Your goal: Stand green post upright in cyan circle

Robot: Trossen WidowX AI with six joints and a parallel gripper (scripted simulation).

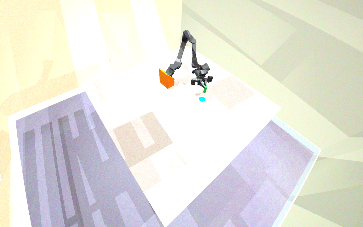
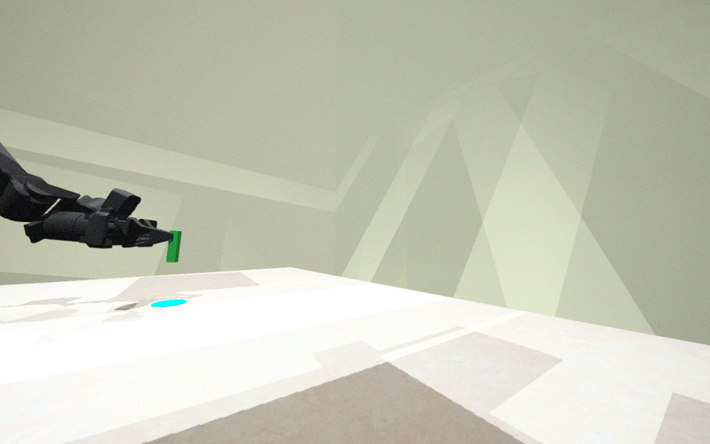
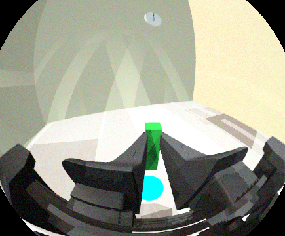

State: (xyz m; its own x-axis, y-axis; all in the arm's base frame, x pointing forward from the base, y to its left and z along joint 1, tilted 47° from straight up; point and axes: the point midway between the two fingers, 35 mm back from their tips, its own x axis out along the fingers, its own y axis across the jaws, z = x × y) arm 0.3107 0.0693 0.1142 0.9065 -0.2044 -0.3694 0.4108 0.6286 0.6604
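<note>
The cyan circle lies 14 cm below my gripper tip. Round my gripper tip: green post (2 cm below).
</note>
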